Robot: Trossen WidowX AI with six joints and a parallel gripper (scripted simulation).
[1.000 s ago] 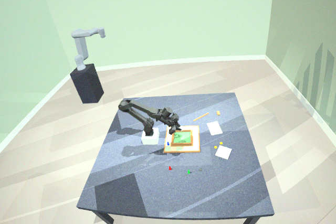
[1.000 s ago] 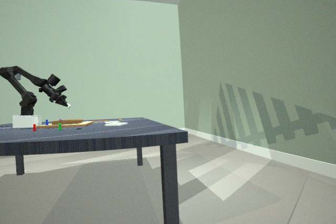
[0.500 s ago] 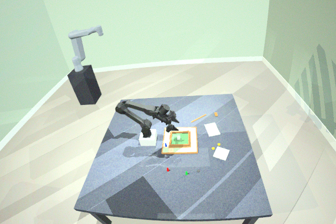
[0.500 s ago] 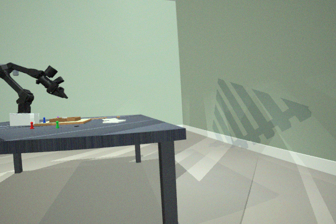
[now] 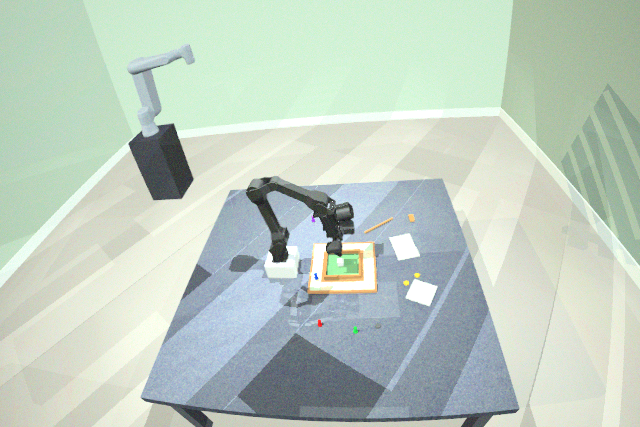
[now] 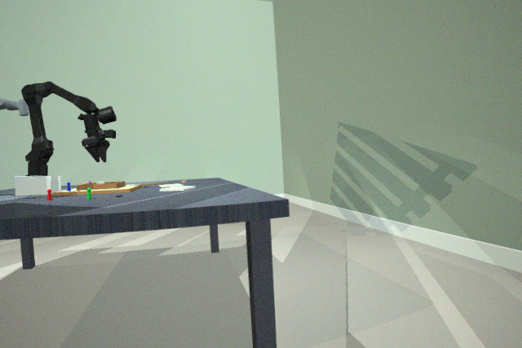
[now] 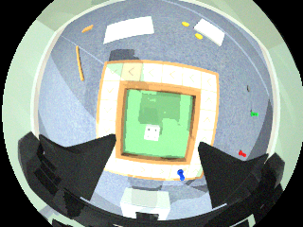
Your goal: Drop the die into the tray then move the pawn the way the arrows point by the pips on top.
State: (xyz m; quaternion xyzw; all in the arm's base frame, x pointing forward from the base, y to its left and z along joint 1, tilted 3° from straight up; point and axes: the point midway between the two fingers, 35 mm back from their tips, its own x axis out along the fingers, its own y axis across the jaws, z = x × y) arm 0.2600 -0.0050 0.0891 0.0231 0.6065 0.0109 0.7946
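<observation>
Right now the blue pawn is 11 cm behind my gripper tip, 9 cm below it and 7 cm to the right of it. Round my gripper tip: wooden stick: 26 cm to the left, 17 cm ahead, 12 cm below; then white die: 10 cm below, 1 cm to the left, 1 cm behind; then green dice tray: 12 cm below.
</observation>
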